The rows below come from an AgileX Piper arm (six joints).
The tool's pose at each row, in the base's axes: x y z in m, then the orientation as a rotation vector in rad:
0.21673, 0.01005, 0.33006, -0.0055, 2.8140, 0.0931
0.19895, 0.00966, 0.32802, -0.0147, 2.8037, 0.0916
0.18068, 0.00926, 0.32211, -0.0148, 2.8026, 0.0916
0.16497, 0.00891, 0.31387, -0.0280, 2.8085, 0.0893
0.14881, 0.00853, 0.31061, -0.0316, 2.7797, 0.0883
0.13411, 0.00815, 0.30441, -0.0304, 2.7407, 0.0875
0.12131, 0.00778, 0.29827, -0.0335, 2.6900, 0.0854
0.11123, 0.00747, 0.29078, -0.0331, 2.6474, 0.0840
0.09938, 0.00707, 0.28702, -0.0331, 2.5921, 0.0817
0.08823, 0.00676, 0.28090, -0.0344, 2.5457, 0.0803
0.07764, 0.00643, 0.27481, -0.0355, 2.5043, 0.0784
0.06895, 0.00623, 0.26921, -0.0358, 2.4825, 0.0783
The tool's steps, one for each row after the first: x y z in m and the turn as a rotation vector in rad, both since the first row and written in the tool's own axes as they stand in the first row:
0.01749, -0.00026, -0.00379, -0.0002, -0.0101, -0.0069
0.03669, -0.00078, -0.00407, -0.0003, -0.0112, -0.0070
0.05421, -0.00142, -0.00133, 0.0000, -0.0050, -0.0162
0.07056, -0.00178, -0.00345, -0.0004, -0.0336, -0.0198
0.08647, -0.00234, -0.00232, -0.0005, -0.0727, -0.0205
0.10056, -0.00292, -0.00063, -0.0005, -0.1233, -0.0247
0.11250, -0.00356, 0.00320, -0.0004, -0.1659, -0.0261
0.12493, -0.00403, 0.00294, 0.0000, -0.2212, -0.0284
0.13745, -0.00457, 0.00513, -0.0002, -0.2675, -0.0312
0.14943, -0.00513, 0.00748, 0.0002, -0.3089, -0.0338
0.15945, -0.00556, 0.00998, -0.0003, -0.3306, -0.0348

